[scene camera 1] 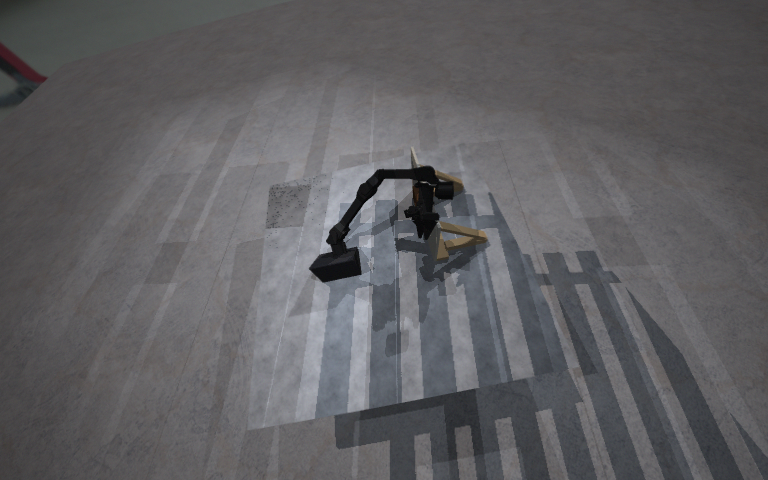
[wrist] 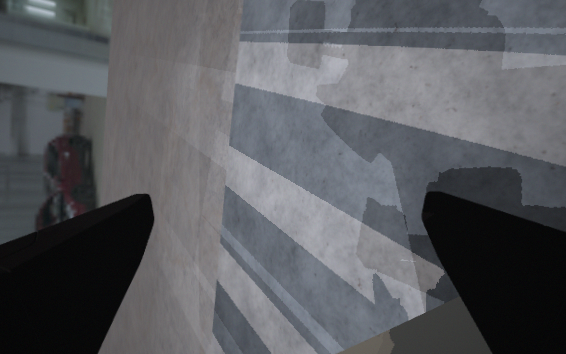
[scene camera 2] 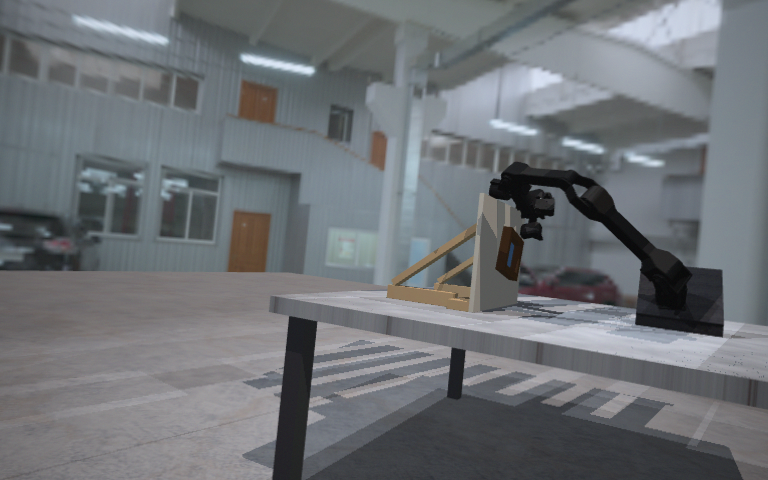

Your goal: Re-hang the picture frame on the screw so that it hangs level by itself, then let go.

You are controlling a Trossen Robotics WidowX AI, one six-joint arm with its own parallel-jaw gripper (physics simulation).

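Pixels of known places: gripper, fingertip midpoint: (scene camera 1: 422,239) (wrist: 289,206) (scene camera 2: 542,229); arm's base, link origin: (scene camera 1: 339,253) (scene camera 2: 670,300).
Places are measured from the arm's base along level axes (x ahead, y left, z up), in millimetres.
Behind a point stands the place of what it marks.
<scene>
The picture frame (scene camera 2: 502,258) @[x 438, y 148, z 69 mm], brown around a blue picture, is at the front face of the upright pale board (scene camera 2: 491,288) @[x 458, y 160, z -18 mm] (scene camera 1: 414,156) @[x 471, y 241, z 227 mm] in scene camera 2. Its sides look slanted against the board's upright edges. In scene camera 1 an orange-brown sliver of it (scene camera 1: 417,195) @[x 426, y 80, z 150 mm] shows between arm parts. My gripper (scene camera 1: 423,233) @[x 363, y -157, z 179 mm] (scene camera 2: 531,232) @[x 363, y -157, z 179 mm] (wrist: 289,206) @[x 363, y -157, z 179 mm] is open, with nothing between its fingers. It points down in front of the board, near the frame's upper part; whether it touches the frame I cannot tell. The screw and the frame's hanger do not show. The frame is not visible in the wrist view.
Wooden braces (scene camera 1: 461,230) @[x 557, y -121, z 78 mm] (scene camera 2: 436,254) @[x 600, y 250, z 62 mm] support the board from behind. They stand on the grey table (scene camera 1: 283,367) @[x -355, y -411, z -77 mm] (scene camera 2: 396,325) @[x 573, y 590, z -93 mm]. The arm's dark base (scene camera 1: 336,264) @[x -9, y -98, z 84 mm] (scene camera 2: 707,300) @[x -84, y -2, z 11 mm] is on the opposite side of the board from the braces. An edge of the board (wrist: 430,327) @[x 424, y -150, z 95 mm] shows at the wrist view's lower right.
</scene>
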